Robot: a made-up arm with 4 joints.
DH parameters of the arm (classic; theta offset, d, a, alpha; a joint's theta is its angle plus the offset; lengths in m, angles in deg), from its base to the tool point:
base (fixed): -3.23 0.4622 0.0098 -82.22
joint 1: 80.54 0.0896 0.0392 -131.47
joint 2: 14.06 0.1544 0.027 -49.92
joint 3: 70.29 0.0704 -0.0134 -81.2
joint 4: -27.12 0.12 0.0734 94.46
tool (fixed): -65.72 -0.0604 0 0
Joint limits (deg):
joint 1: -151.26..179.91
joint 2: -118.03..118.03
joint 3: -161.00..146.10
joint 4: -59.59..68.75
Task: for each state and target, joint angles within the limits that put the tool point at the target. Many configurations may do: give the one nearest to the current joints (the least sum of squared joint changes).
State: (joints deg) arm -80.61 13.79 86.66 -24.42
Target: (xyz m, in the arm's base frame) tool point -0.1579 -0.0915 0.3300
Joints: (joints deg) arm -48.82 2.45 73.72 -35.79
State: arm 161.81 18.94 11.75 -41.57
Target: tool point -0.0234 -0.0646 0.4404
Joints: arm 154.24 2.59 -32.01 4.95
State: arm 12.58 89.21 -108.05 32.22
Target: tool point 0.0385 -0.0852 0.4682
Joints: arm 41.89 73.52 -98.31 32.36
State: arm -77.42 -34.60 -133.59 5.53
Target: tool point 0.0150 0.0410 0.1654
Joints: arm -45.56 -54.11 -151.15 1.87
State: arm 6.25 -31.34 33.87 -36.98
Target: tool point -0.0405 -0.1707 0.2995
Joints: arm -28.49 -74.03 55.23 -59.59
